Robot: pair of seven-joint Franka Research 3 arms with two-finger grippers.
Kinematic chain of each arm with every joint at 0, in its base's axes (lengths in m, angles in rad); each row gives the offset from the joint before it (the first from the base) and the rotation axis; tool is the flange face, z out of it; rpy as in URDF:
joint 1: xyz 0 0 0.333 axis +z
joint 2: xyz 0 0 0 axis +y
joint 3: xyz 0 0 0.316 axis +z
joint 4: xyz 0.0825 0 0 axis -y
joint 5: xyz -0.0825 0 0.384 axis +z
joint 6: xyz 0 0 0 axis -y
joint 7: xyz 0.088 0 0 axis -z
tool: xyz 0 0 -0.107 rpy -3.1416 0 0
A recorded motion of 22 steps. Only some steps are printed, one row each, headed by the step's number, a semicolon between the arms.
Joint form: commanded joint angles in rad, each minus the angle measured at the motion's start. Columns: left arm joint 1, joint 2, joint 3, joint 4, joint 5, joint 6, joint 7; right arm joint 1, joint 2, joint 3, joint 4, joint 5, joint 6, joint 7.
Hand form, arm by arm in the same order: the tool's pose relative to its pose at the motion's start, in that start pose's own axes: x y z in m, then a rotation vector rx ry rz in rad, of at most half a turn. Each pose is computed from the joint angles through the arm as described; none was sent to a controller.
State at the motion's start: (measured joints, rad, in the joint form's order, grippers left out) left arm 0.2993 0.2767 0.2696 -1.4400 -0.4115 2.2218 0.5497; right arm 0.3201 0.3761 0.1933 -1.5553 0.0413 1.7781 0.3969
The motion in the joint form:
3: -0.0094 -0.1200 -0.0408 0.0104 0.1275 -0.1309 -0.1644; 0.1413 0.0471 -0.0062 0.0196 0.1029 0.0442 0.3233
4: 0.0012 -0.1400 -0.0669 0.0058 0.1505 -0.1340 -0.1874; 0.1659 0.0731 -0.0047 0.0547 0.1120 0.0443 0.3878
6: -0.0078 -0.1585 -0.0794 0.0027 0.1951 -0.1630 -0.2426; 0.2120 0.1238 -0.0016 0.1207 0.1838 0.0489 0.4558
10: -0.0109 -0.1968 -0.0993 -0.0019 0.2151 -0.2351 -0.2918; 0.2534 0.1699 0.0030 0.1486 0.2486 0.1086 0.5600
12: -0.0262 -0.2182 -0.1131 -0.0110 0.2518 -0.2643 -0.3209; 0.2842 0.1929 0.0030 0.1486 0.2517 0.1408 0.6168
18: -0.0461 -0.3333 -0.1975 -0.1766 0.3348 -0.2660 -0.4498; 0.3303 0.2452 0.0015 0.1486 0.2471 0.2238 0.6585
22: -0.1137 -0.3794 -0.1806 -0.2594 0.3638 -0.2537 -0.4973; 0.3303 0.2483 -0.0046 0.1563 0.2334 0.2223 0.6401
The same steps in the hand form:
3: 0.0106 0.0391 -0.0693 0.0146 -0.0373 -0.0410; -0.0282 -0.0902 0.0267 0.0714 -0.0497 0.2190
4: 0.0123 0.0475 -0.0789 0.0212 -0.0324 -0.0407; -0.0296 -0.1084 0.0284 0.0817 -0.0546 0.2607
6: 0.0120 0.0601 -0.0853 0.0362 -0.0581 -0.0560; -0.0356 -0.1463 0.0326 0.1439 -0.0977 0.2996
10: 0.0080 0.0771 -0.1015 0.0205 -0.0989 -0.0764; -0.0404 -0.1802 0.0474 0.2086 -0.1295 0.3877
12: 0.0063 0.0937 -0.1069 0.0296 -0.1250 -0.0654; -0.0469 -0.1983 0.0631 0.2079 -0.1356 0.4248
18: -0.0232 0.1508 -0.1034 0.0420 -0.1929 -0.0798; -0.0515 -0.2246 0.0963 0.2168 -0.1218 0.4442
22: -0.0398 0.1772 -0.0956 0.0420 -0.2214 -0.0735; -0.0476 -0.2220 0.0949 0.2112 -0.1054 0.4255

